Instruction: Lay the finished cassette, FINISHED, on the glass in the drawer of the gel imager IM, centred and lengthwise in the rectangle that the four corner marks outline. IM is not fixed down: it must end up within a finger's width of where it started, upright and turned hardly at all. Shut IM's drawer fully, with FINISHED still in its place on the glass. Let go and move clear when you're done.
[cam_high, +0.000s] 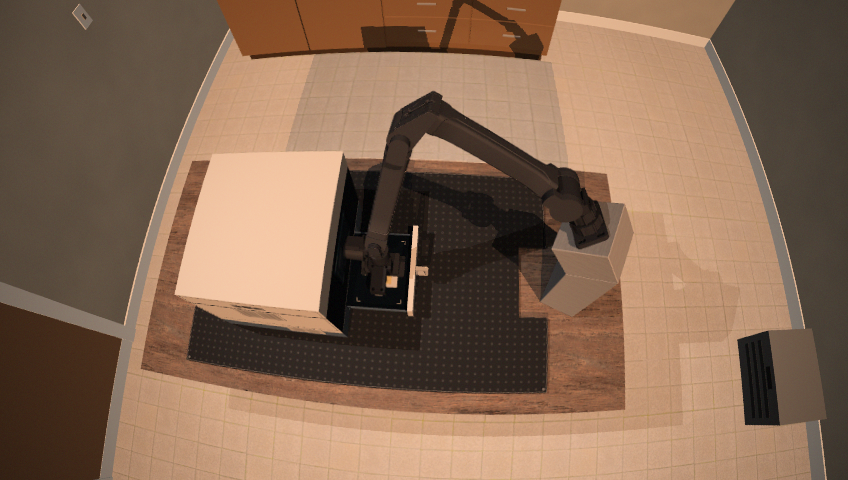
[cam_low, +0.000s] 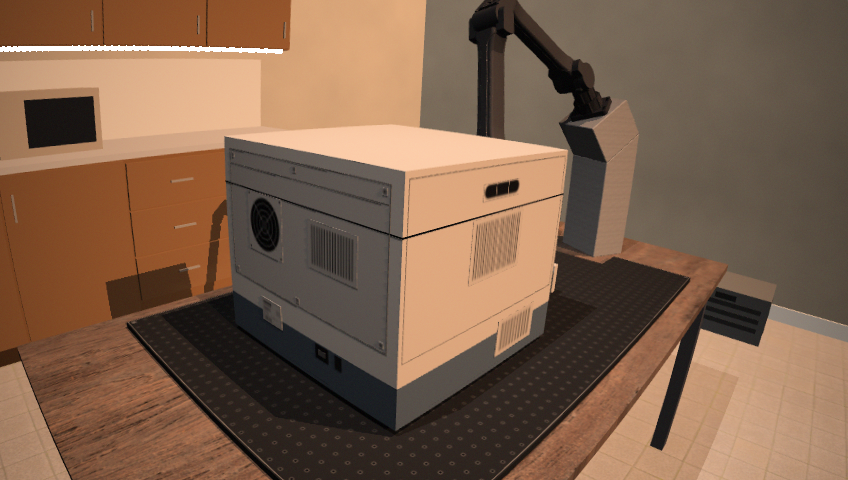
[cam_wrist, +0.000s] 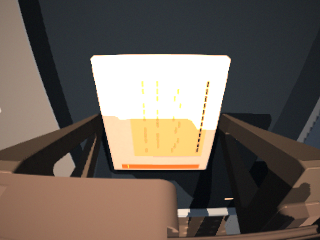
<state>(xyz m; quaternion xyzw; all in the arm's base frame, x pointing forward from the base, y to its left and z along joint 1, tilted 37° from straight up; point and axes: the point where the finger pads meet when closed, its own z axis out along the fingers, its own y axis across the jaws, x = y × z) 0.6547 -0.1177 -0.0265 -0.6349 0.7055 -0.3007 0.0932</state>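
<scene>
My hand is 10 mm to the left of the finished cassette and 10 mm above it.
</scene>
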